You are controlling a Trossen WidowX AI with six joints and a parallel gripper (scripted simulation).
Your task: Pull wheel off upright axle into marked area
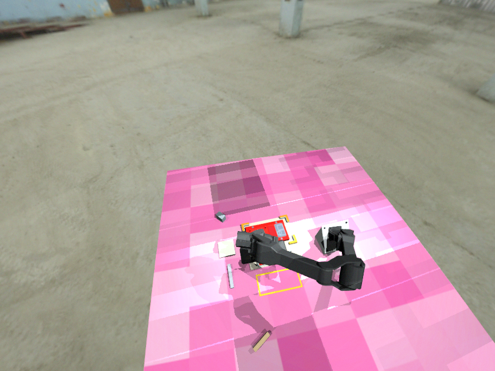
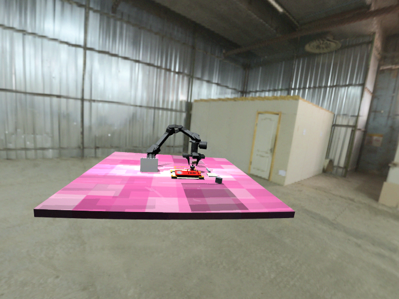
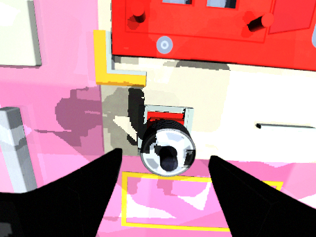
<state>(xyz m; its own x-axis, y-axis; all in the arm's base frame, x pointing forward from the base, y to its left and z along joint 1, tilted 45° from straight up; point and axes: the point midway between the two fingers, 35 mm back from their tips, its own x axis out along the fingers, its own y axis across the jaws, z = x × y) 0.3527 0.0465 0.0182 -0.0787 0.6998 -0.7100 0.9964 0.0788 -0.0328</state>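
The wheel is 1 cm below my gripper tip. From my gripper tip the other things lie so: tan stick 29 cm to the left, 6 cm ahead, 4 cm below; dark upright axle 2 cm below; white square 16 cm ahead, 8 cm to the right, 5 cm below.
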